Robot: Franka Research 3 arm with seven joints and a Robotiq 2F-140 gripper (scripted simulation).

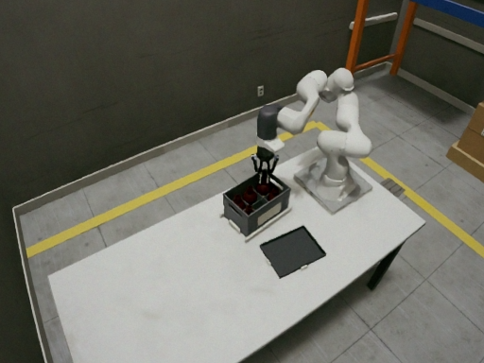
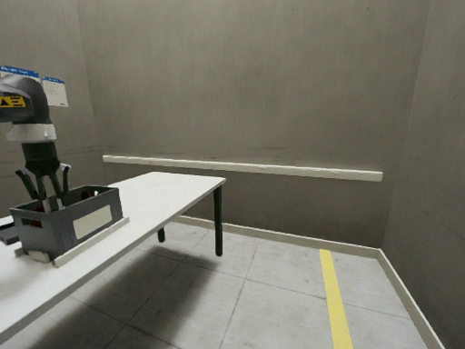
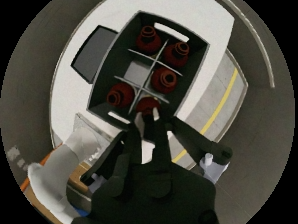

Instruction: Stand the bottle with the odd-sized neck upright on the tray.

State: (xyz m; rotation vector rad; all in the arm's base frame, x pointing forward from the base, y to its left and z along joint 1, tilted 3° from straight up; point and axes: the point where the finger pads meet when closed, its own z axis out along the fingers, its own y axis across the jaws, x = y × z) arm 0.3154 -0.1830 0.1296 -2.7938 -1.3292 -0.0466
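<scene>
My gripper is now 9 cm above the dark grey crate, 8 cm short of it and 6 cm to the right of it. From my hand the other things lie so: flat black tray 34 cm to the left, 16 cm below, 8 cm ahead.
</scene>
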